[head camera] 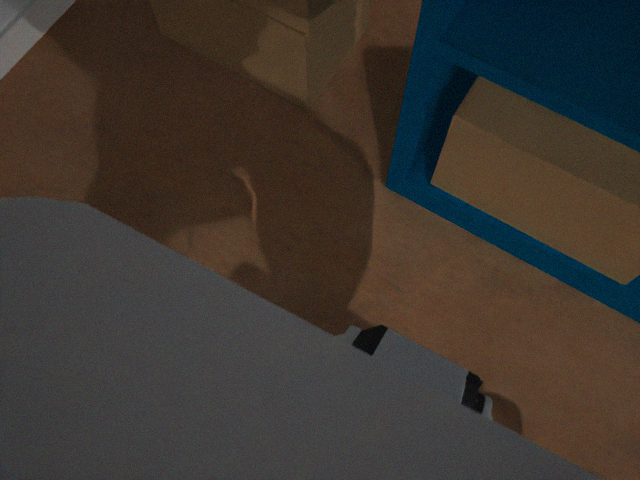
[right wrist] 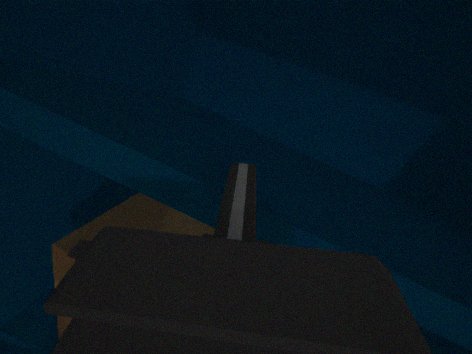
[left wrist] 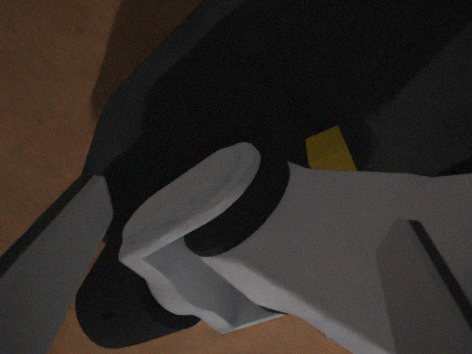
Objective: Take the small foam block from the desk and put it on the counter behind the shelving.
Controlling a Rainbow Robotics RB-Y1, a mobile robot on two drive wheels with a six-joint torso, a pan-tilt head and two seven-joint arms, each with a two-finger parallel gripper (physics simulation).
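Frame: origin at the robot's base, x ahead, y left, z up, level; millimetres.
Where they show: left gripper, fingertip midpoint: [left wrist: 246,215]; right gripper, fingertip midpoint: [right wrist: 243,173].
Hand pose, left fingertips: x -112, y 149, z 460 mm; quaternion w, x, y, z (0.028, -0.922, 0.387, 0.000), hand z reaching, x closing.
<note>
Each offset is from my left fingertips to the top centre of the thing.
A small yellow block-like piece {dx -23, dy -178, dz -230 mm} [left wrist: 329,150] shows on a dark surface in the left wrist view, partly behind a pale robot link. I cannot tell whether it is the foam block. My left gripper [left wrist: 246,215] is open and empty, its fingers wide apart in front of that link. My right gripper [right wrist: 243,173] is shut and empty, with blue panels around it in the picture. A blue shelf unit [head camera: 465,222] stands at the right of the head view. The desk and the counter cannot be made out for certain.
A large grey surface [head camera: 155,351] fills the lower left of the head view. A tan box {dx +760, dy -250, dz -112 mm} [head camera: 532,201] sits in the blue unit; a tan box {dx +758, dy -294, dz +802 mm} [right wrist: 135,215] also shows in the right wrist view. Another tan box [head camera: 284,62] stands top centre, and a white edge [head camera: 31,43] top left.
</note>
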